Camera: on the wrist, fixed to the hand. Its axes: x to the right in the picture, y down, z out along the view.
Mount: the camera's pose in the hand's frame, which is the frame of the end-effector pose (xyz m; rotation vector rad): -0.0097 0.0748 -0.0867 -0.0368 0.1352 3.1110
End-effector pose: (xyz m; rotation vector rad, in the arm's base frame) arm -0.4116 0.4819 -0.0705 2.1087 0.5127 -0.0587
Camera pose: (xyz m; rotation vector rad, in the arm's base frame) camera -0.4053 0.5133 0.0399 0.6653 -2.5715 1.5569
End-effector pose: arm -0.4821 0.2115 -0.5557 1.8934 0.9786 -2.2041
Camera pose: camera -0.3715 0.1926 -0.5807 0.7935 -1.3348 0.1296
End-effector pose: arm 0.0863 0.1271 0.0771 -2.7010 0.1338 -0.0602
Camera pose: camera 0.0648 0.0242 0.1236 0.1037 3.0700 0.5437
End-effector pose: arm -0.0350 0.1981 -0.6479 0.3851 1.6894 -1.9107
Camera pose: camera 0.0033 0.2807 -0.7180 1.4723 -0.2555 0.6286
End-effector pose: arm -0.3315 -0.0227 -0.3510 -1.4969 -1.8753 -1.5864
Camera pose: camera -0.3007 -0.1106 -0.2836 -1.4798 1.2173 0.2218
